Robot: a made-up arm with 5 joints.
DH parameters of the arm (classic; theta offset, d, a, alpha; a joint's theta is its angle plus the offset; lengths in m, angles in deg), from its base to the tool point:
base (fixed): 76.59 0 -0.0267 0
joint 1: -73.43 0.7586 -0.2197 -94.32
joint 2: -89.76 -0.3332 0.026 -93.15
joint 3: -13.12 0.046 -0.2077 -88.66
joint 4: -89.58 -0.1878 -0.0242 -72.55
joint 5: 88.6 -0.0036 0.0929 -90
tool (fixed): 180 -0.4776 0 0
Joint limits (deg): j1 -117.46..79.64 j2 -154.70..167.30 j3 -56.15..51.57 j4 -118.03..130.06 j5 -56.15..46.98
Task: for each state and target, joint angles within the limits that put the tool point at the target. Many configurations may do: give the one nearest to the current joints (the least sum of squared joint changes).
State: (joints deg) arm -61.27 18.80 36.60 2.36 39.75
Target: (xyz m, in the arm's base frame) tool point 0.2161 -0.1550 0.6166
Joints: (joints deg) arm -67.03 23.12 42.63 -15.16 24.29
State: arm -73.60 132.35 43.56 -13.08 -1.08
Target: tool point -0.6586 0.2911 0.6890
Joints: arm -25.31 148.41 51.57 -28.99 -12.16
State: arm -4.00 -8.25 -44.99 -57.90 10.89
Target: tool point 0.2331 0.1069 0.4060
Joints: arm 24.91 -21.89 -5.24 -51.66 36.71
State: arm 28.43 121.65 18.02 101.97 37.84
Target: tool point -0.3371 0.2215 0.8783
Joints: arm -6.96 104.56 -6.53 100.39 46.98
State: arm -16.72 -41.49 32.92 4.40 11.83
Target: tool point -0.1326 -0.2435 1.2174
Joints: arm -9.92 -51.03 51.57 37.74 -12.94
